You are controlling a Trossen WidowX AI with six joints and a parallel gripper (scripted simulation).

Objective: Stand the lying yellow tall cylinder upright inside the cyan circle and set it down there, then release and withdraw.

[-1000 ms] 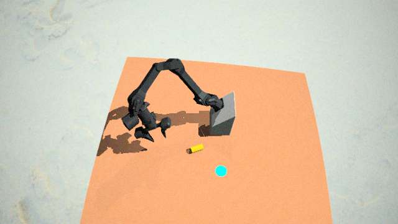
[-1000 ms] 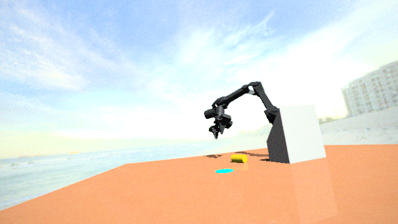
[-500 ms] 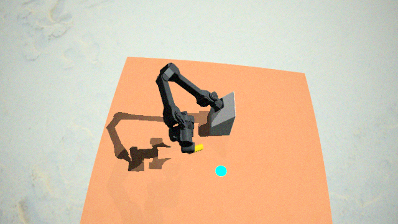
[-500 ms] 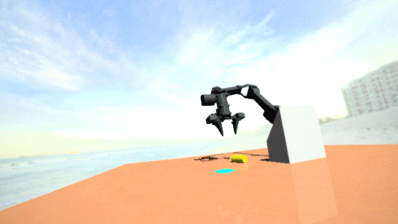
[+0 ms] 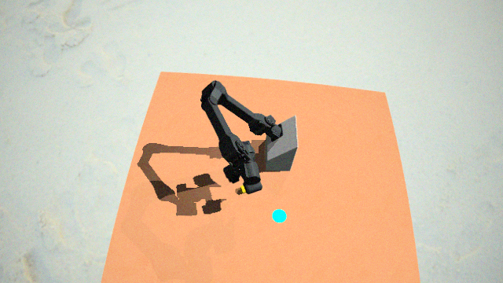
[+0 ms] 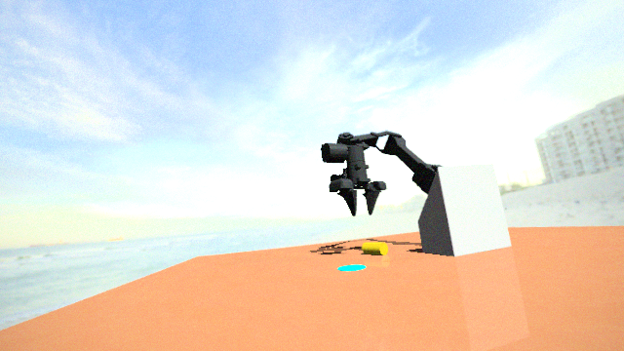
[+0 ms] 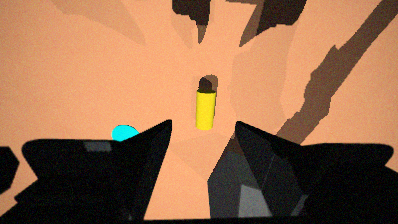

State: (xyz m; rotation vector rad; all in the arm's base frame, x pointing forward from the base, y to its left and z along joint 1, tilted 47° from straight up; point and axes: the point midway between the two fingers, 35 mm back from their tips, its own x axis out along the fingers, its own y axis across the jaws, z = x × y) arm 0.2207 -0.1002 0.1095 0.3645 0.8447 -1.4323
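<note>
Now: the yellow tall cylinder 10 mm behind my gripper tip, 20 mm to the left of it and 90 mm below it. Round my gripper tip: cyan circle (120 mm ahead, 140 mm to the left, 110 mm below).
</note>
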